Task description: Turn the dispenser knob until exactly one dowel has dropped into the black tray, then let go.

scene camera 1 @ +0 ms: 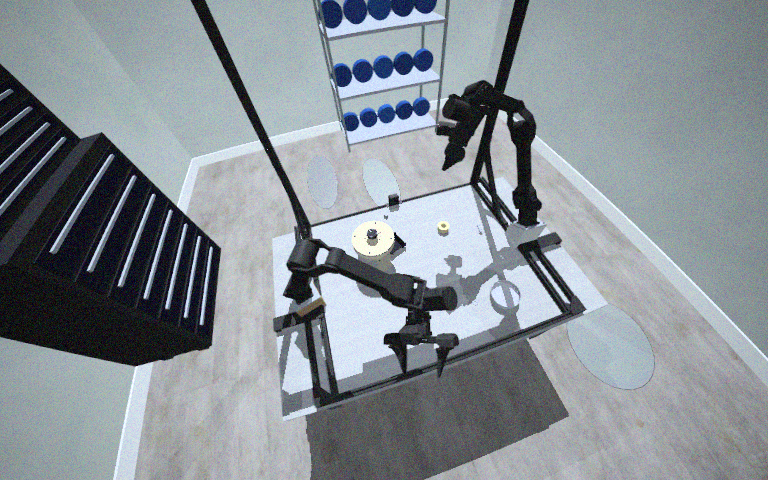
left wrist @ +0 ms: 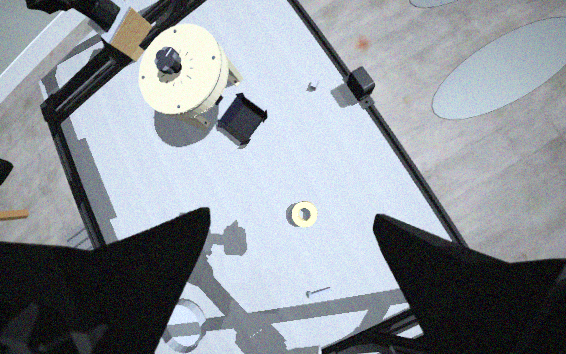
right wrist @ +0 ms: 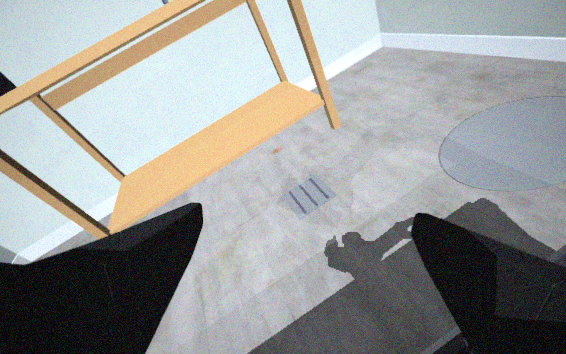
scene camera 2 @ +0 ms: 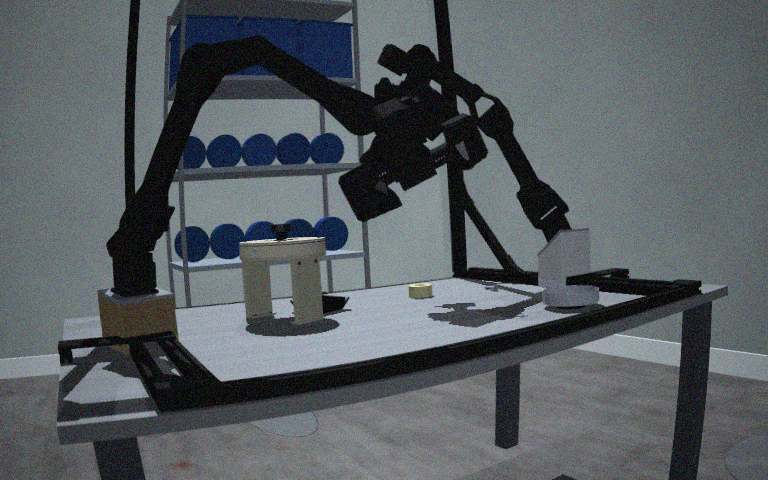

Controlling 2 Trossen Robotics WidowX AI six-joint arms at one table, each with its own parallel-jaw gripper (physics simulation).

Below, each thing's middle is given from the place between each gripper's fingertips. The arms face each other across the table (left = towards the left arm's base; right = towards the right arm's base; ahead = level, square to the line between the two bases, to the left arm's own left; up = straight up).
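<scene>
The cream round dispenser [scene camera 2: 304, 247] is 50 cm behind my right hand, and it's 7 cm below it.
If you go from my left hand instead, the dispenser's 31 cm to the right, 8 cm ahead and 19 cm below.
</scene>
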